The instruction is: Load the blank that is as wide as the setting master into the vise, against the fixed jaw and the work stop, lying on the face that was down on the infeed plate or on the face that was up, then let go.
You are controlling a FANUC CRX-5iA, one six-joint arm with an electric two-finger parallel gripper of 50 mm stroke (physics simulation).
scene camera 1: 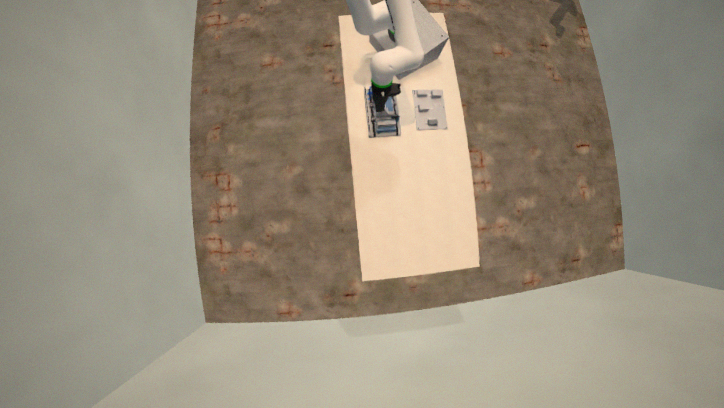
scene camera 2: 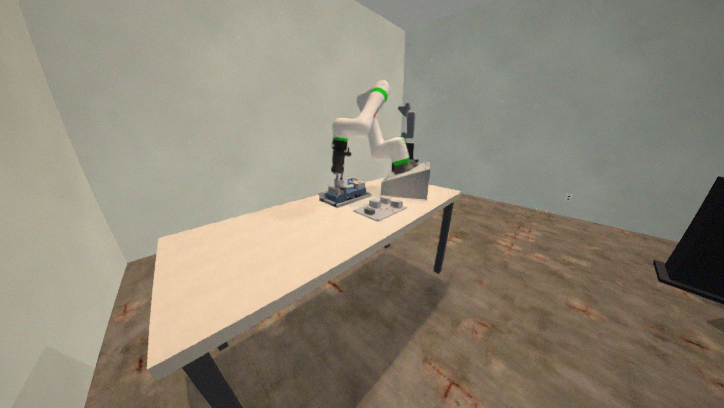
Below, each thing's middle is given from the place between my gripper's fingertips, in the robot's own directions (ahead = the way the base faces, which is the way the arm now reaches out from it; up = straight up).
Now: hand 100 mm past the grey infeed plate point(scene camera 1: 438, 112), 290 mm to the right of it and 100 mm above it.
